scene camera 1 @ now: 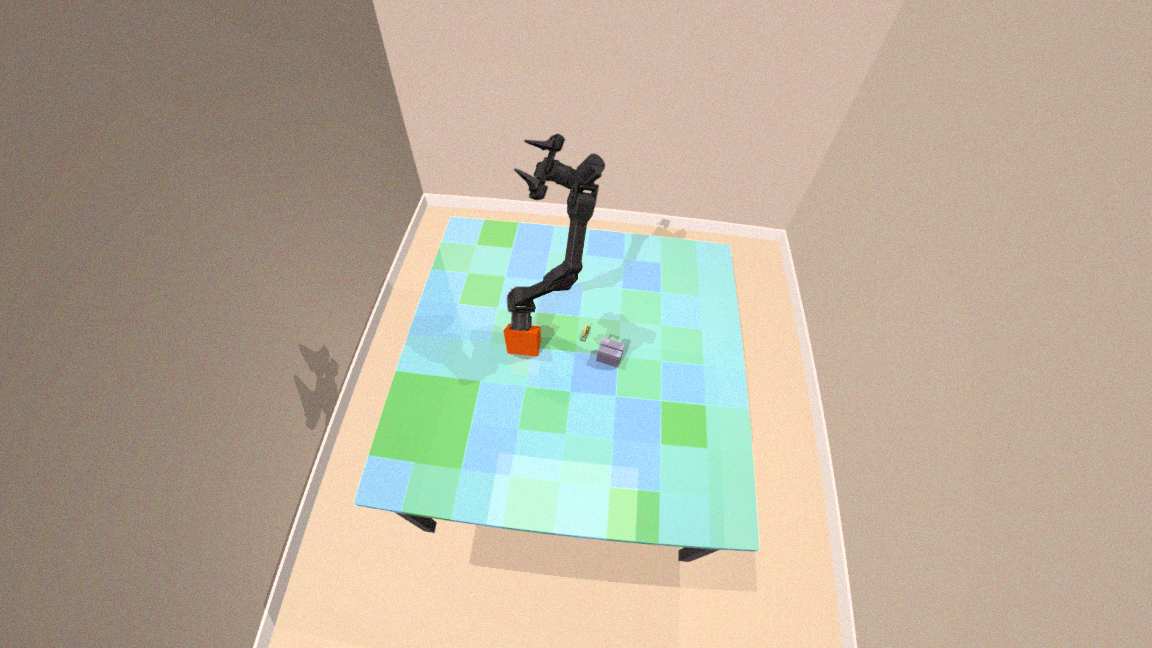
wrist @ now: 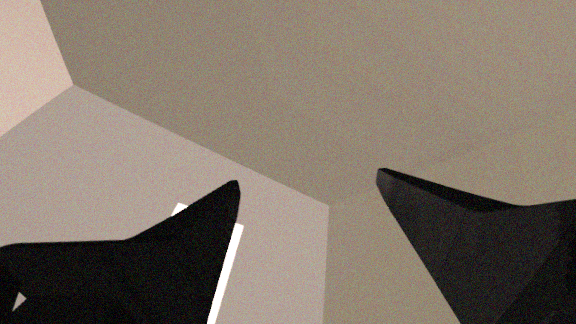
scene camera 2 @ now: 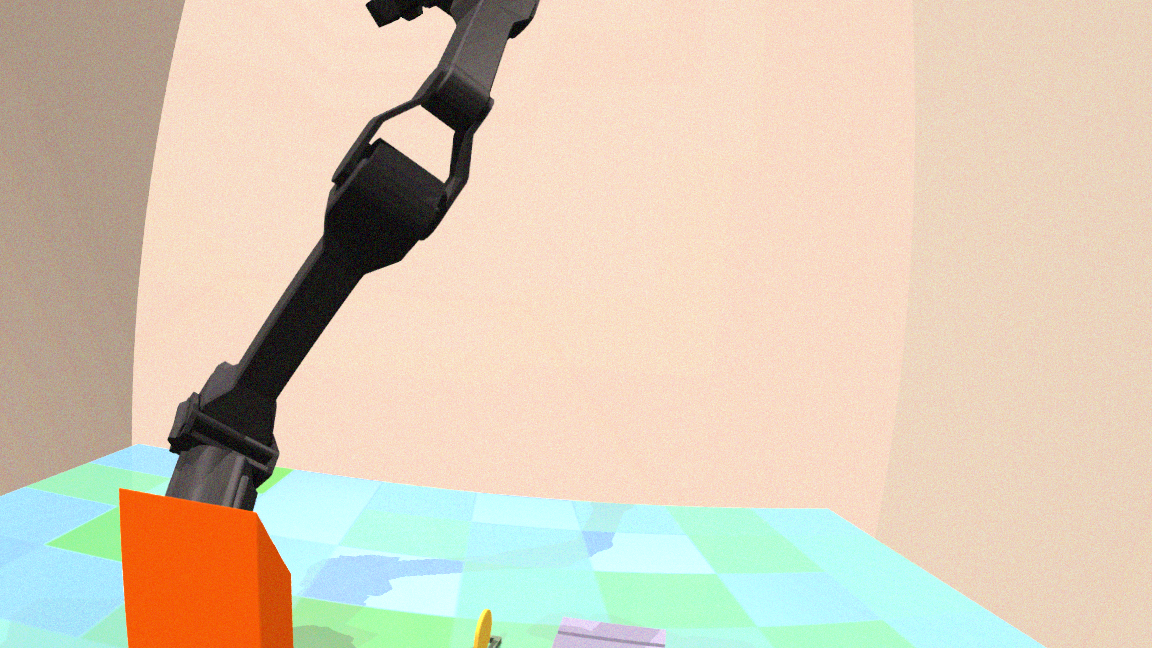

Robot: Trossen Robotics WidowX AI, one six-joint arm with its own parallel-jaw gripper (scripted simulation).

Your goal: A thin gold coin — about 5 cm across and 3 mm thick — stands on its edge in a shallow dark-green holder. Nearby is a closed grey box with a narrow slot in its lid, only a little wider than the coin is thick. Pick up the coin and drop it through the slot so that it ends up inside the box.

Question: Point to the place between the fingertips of my gripper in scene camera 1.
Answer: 519,154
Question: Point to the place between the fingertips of my gripper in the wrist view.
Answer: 308,181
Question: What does my gripper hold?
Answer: Nothing.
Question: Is my gripper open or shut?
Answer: Open.
